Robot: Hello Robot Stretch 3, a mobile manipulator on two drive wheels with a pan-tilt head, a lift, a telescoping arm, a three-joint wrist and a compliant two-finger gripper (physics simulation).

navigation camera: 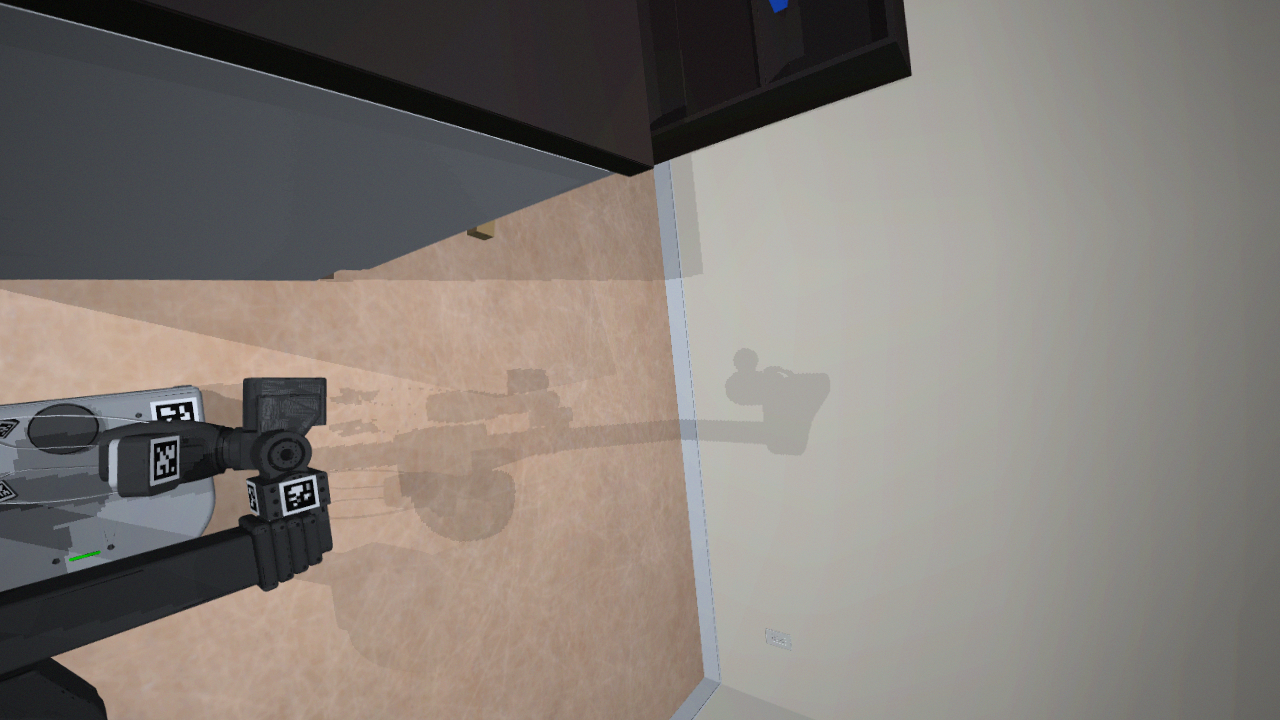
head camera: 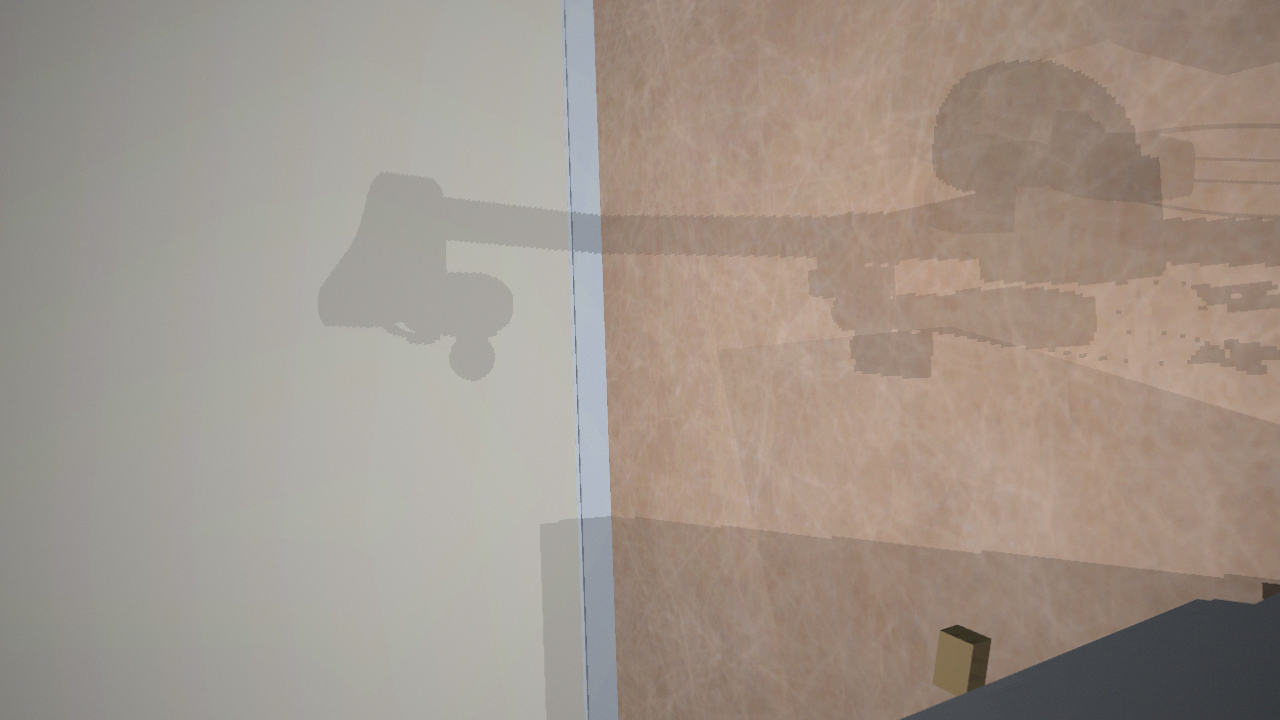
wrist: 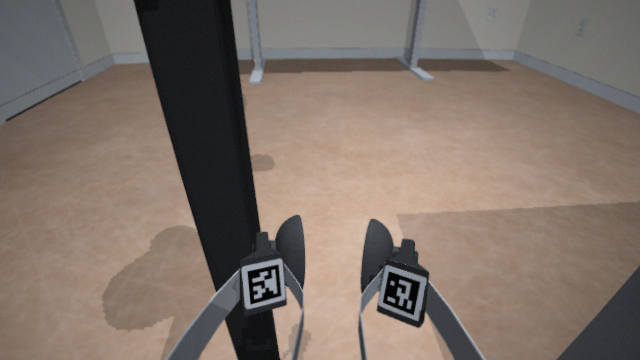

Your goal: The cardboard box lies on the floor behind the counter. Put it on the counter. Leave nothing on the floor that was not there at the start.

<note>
In view: my gripper (wrist: 334,242), a counter (navigation camera: 147,147) and a dark open shelf unit (navigation camera: 702,78).
</note>
